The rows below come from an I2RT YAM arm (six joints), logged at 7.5 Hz.
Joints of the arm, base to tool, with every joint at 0 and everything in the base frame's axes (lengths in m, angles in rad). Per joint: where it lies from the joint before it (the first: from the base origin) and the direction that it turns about. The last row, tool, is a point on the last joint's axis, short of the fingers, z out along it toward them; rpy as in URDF.
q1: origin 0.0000 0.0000 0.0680 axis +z
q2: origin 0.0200 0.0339 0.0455 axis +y
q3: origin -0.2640 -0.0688 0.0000 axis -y
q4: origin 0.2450 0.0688 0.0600 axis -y
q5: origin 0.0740 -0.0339 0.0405 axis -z
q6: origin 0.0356 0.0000 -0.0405 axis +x
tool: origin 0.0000 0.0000 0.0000 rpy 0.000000 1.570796 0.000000
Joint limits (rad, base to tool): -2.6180..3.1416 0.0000..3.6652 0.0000..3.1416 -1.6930..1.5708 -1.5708..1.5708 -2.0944..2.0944
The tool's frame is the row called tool.
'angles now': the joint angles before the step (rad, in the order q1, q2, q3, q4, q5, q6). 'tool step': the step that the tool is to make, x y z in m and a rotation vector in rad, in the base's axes. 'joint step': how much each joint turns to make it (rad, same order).
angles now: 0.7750 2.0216 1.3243 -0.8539 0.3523 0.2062
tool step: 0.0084 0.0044 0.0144 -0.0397 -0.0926 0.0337
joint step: 0.0007 -0.0088 0.0430 0.0023 0.0915 -0.0404
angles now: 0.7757 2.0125 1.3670 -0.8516 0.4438 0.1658
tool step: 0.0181 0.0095 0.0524 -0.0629 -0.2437 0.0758
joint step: 0.0005 -0.0551 0.1099 0.0330 0.1996 -0.1297
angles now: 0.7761 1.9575 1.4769 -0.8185 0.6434 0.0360
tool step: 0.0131 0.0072 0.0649 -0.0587 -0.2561 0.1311
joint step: -0.0003 -0.0828 0.0801 0.1658 0.1461 -0.2818
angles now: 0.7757 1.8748 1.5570 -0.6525 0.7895 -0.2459
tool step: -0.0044 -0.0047 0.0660 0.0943 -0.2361 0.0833
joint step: 0.0000 -0.1255 0.0035 0.2365 0.0107 -0.1827
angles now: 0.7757 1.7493 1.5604 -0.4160 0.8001 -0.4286
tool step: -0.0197 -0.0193 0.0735 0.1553 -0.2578 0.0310
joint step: 0.0000 -0.1446 -0.0001 0.2267 0.0001 -0.1090
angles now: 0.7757 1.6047 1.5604 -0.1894 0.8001 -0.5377
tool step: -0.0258 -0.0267 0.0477 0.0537 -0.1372 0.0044
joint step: -0.0029 -0.1210 -0.0003 0.0746 0.0005 -0.0832
